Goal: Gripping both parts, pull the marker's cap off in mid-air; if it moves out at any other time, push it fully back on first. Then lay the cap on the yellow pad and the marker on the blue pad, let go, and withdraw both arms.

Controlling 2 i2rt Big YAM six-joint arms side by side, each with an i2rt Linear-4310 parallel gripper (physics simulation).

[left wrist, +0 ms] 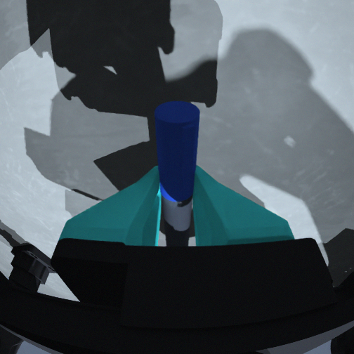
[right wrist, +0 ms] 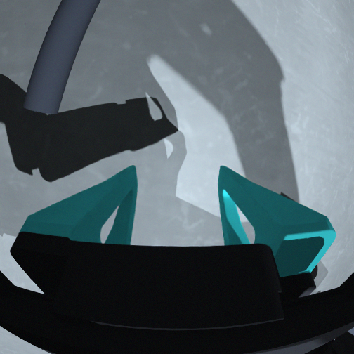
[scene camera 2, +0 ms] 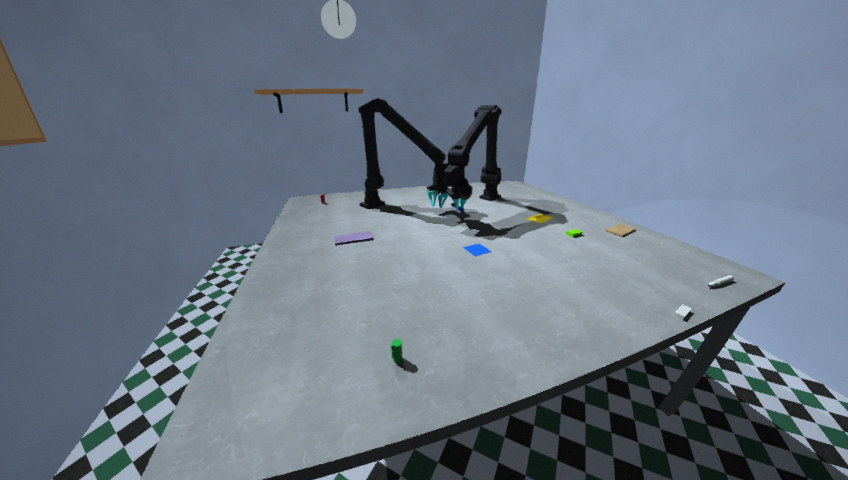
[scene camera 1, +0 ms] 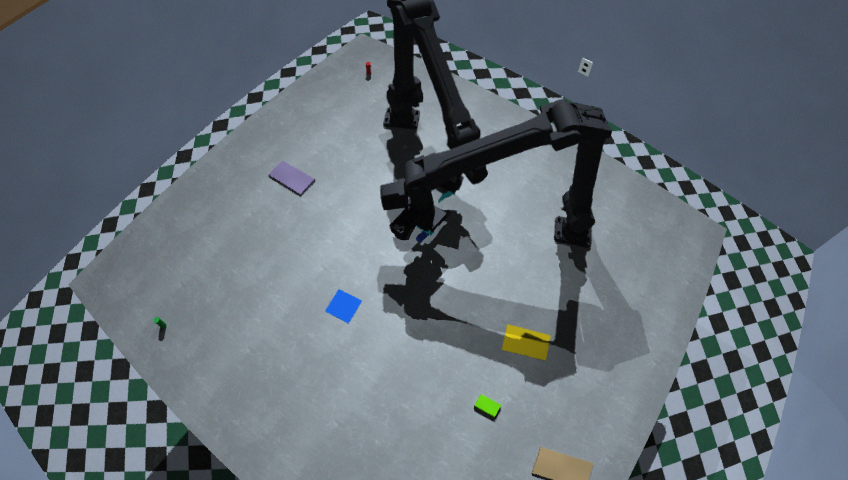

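Where they show: left gripper, fingertip midpoint: (scene camera 2: 459, 209) (scene camera 1: 428, 232); right gripper, fingertip midpoint: (scene camera 2: 437, 207); left arm's base at its link origin: (scene camera 2: 489, 197) (scene camera 1: 572, 233); right arm's base at its link origin: (scene camera 2: 372, 205) (scene camera 1: 401, 119).
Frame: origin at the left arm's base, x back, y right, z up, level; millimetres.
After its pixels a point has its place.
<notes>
My left gripper (scene camera 1: 423, 233) {x -129, y 437, z 50 mm} (scene camera 2: 460, 204) {x -129, y 437, z 50 mm} (left wrist: 176, 174) is shut on the marker's dark blue cap (scene camera 1: 421, 237) {x -162, y 452, z 69 mm} (scene camera 2: 460, 209) {x -158, y 463, z 65 mm} (left wrist: 178, 140), above the table. In the left wrist view the marker's grey barrel (left wrist: 177, 215) continues behind the cap with no visible gap. My right gripper (scene camera 2: 437, 205) {x 5, y 454, z 34 mm} (right wrist: 177, 174) is open beside the left one, with nothing between its fingers. In the right wrist view a grey tube (right wrist: 62, 55), apparently the barrel, shows at upper left, outside the fingers. The yellow pad (scene camera 1: 526, 347) {x -399, y 110, z 1 mm} (scene camera 2: 540, 218) {x -386, y 113, z 1 mm} and blue pad (scene camera 1: 343, 306) {x -386, y 622, z 0 mm} (scene camera 2: 477, 249) {x -385, y 621, z 1 mm} lie on the table, both bare.
A purple slab (scene camera 1: 291, 178) {x -1, y 918, z 8 mm} (scene camera 2: 353, 237) {x 2, y 925, z 8 mm}, green cylinder (scene camera 1: 159, 322) {x -587, y 1128, z 39 mm} (scene camera 2: 396, 350) {x -592, y 1142, z 37 mm}, lime block (scene camera 1: 487, 405) {x -579, y 192, z 15 mm} (scene camera 2: 573, 233) {x -583, y 217, z 15 mm}, tan slab (scene camera 1: 562, 463) {x -701, y -28, z 8 mm} (scene camera 2: 620, 230) {x -715, y -12, z 8 mm} and red cylinder (scene camera 1: 368, 68) {x 573, y 818, z 30 mm} (scene camera 2: 322, 198) {x 573, y 824, z 29 mm} are on the table. A white tube (scene camera 2: 721, 281) {x -1068, y 234, z 16 mm} and white block (scene camera 2: 683, 311) {x -987, y 513, z 12 mm} are near its edge.
</notes>
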